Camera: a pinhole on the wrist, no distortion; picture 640 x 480 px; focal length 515.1 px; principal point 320.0 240.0 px. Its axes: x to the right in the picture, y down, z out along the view. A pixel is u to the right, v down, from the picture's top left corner.
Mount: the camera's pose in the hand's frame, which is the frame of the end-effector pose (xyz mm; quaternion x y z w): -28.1 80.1 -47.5 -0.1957 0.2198 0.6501 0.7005
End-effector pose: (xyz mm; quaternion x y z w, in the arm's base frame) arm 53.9 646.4 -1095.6 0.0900 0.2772 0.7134 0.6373
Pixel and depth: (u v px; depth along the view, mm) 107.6 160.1 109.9
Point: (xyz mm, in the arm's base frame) -0.1 654.6 -984.3
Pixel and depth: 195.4 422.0 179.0
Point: 0.3 595.9 -896.1
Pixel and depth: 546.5 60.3 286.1
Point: -194.8 758.0 -847.9
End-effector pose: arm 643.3 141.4 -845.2 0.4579 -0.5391 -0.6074 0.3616
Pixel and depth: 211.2 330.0 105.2
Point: 600.7 178.4 -717.8
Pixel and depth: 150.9 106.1 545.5
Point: 113.3 145.3 -643.8
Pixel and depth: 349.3 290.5 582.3
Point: 242.5 255.7 -405.0
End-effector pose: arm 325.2 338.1 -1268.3 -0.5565 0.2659 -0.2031 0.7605
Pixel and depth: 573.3 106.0 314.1
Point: 469.9 494.5 -1612.5
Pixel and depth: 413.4 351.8 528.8
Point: 459.4 791.2 -1611.4
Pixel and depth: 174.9 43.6 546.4
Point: 791.4 650.2 -1418.9
